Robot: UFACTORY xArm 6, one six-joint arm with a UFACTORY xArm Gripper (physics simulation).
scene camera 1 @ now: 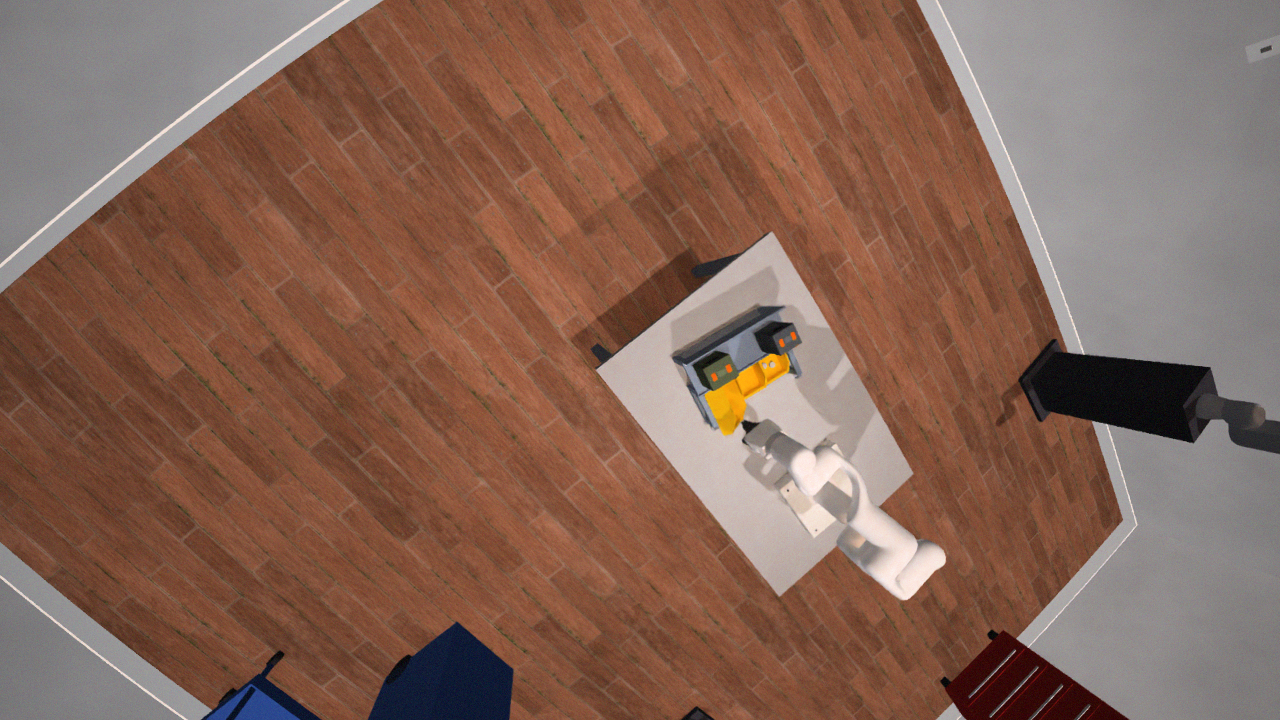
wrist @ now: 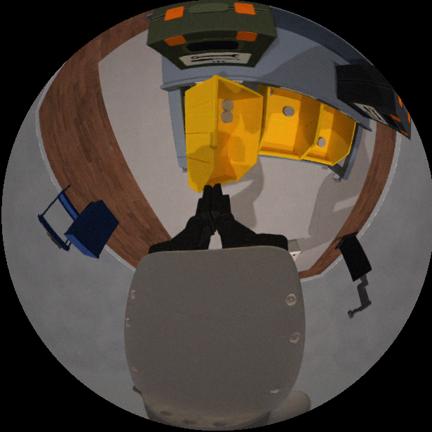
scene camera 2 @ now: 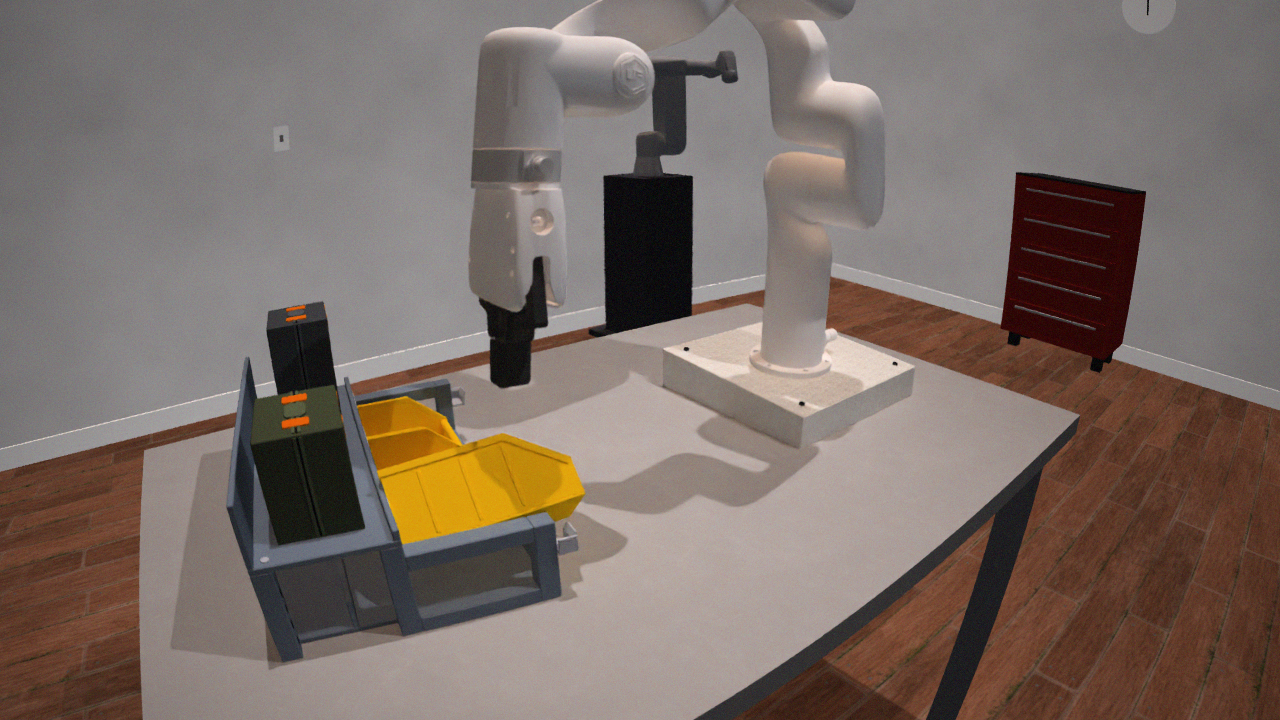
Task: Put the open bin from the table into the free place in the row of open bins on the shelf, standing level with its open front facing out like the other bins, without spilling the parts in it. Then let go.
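Pixels of known places: gripper, fingertip midpoint: (scene camera 1: 744,424) (scene camera 2: 510,383); arm's base at its link origin: (scene camera 1: 820,490) (scene camera 2: 790,362).
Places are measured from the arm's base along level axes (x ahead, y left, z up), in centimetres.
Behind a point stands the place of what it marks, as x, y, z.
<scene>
The open yellow bin (scene camera 1: 726,407) @[58.1, 8.7, 7.3] (scene camera 2: 478,488) @[57.6, 10.5, 5.5] (wrist: 235,135) is at the left end of the row in the wrist view. It holds two round grey parts. It sits higher than its neighbours, looks tipped sideways toward them, and its front sticks out past theirs. Two other yellow bins, the middle one (scene camera 1: 751,382) @[52.4, -6.3, -4.5] (scene camera 2: 407,449) @[56.2, -10.0, 0.6] (wrist: 287,132) and the far one (scene camera 2: 393,414) @[53.8, -20.0, 0.8] (wrist: 340,135), stand in the grey-blue shelf (scene camera 2: 474,541) @[60.5, 14.3, 3.1] (wrist: 295,70). My gripper (scene camera 1: 748,430) @[52.3, 8.6, 13.2] (scene camera 2: 510,380) @[52.3, 8.6, 13.2] (wrist: 215,194) is shut and empty, fingers down, close to the tipped bin's front end; contact is unclear.
A green toolbox (scene camera 1: 716,369) @[73.2, 4.6, 14.3] (scene camera 2: 308,474) @[72.2, 8.9, 10.9] (wrist: 212,30) and a black toolbox (scene camera 1: 778,337) @[67.8, -16.4, 16.8] (scene camera 2: 299,349) @[66.2, -14.3, 13.9] (wrist: 367,90) stand on the shelf top behind the bins. The shelf's side rails flank the row. The white robot base block (scene camera 2: 733,394) @[12.3, -0.6, -1.8] stands on the table (scene camera 2: 671,573) @[43.3, 19.8, -5.4].
</scene>
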